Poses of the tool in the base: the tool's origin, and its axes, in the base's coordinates. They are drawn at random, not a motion.
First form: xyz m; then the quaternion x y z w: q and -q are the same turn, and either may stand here.
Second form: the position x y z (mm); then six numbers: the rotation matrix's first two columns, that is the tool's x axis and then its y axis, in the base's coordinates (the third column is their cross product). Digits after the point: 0 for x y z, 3 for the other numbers.
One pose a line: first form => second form
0.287 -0.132 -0.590 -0.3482 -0.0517 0.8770 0.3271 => 287 -132 -590 -0.544 0.610 -0.577 -0.538 -0.781 -0.318
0.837 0.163 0.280 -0.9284 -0.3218 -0.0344 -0.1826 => 837 163 280 0.791 0.610 -0.054 0.585 -0.726 0.361
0.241 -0.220 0.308 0.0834 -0.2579 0.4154 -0.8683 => 241 -220 308 0.522 -0.764 -0.379 0.678 0.641 -0.359
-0.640 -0.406 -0.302 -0.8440 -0.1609 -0.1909 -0.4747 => -640 -406 -302 0.875 0.453 0.169 0.090 -0.498 0.863
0.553 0.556 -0.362 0.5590 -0.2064 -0.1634 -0.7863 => 553 556 -362 0.861 0.026 -0.507 -0.488 0.322 -0.812
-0.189 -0.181 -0.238 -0.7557 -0.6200 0.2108 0.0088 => -189 -181 -238 0.142 0.941 -0.308 0.933 -0.231 -0.275
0.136 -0.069 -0.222 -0.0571 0.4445 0.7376 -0.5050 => 136 -69 -222 -0.483 -0.796 0.365 0.694 -0.095 0.713
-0.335 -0.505 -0.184 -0.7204 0.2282 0.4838 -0.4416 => -335 -505 -184 0.428 -0.756 -0.495 0.098 -0.506 0.857
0.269 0.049 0.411 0.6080 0.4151 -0.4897 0.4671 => 269 49 411 0.176 0.047 -0.983 0.962 -0.219 0.161
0.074 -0.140 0.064 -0.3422 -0.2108 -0.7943 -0.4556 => 74 -140 64 -0.351 0.868 0.352 -0.579 -0.496 0.647
